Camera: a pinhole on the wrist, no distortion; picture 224 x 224 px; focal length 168.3 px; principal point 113.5 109.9 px. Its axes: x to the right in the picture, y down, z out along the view. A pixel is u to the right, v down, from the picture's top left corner.
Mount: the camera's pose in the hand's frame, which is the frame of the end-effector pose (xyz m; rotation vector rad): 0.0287 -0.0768 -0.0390 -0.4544 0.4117 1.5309
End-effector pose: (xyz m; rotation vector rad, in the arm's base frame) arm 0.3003 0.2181 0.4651 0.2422 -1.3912 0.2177
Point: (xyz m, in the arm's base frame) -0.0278 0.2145 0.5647
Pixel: 95.1 99.0
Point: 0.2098 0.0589 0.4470
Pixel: outside the picture
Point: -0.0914 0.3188 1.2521
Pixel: outside the picture
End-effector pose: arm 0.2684 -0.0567 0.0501 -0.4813 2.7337 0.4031
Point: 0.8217 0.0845 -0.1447
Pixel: outside the picture
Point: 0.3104 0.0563 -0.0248
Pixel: 148.1 161.0
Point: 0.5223 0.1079 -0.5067
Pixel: 13.8 132.4
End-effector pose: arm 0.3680 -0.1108 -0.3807 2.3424 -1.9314 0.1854
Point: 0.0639 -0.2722 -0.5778
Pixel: 198.8 90.0
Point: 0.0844 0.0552 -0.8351
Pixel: 124.4 199.2
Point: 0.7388 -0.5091 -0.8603
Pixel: outside the picture
